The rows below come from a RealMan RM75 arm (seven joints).
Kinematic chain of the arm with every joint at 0, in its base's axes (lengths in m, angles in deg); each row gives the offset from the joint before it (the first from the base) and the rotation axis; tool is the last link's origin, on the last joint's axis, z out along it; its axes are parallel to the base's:
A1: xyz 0 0 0.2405 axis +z
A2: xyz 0 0 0 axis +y
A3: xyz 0 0 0.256 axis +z
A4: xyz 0 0 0 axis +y
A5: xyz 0 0 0.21 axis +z
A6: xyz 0 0 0 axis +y
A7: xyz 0 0 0.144 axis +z
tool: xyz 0 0 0
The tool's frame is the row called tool.
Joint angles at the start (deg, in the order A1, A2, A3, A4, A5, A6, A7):
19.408 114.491 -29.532 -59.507 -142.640 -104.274 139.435
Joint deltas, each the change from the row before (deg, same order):
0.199 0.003 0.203 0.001 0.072 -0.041 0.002
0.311 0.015 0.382 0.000 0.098 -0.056 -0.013
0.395 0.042 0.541 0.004 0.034 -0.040 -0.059
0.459 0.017 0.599 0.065 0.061 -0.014 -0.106
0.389 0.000 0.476 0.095 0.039 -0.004 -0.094
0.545 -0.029 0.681 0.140 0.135 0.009 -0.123
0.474 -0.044 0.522 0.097 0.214 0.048 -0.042
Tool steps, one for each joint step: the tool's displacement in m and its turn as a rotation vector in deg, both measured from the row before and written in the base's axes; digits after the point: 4 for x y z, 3 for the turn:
-0.0009 0.0012 0.0004 0.183 0.138 0.151
-0.0013 0.0018 0.0006 0.335 0.227 0.218
-0.0014 0.0021 0.0007 0.431 0.243 0.246
-0.0016 0.0025 0.0008 0.491 0.276 0.315
-0.0013 0.0021 0.0006 0.372 0.228 0.261
-0.0018 0.0031 0.0011 0.598 0.352 0.386
-0.0018 0.0030 0.0011 0.570 0.308 0.355

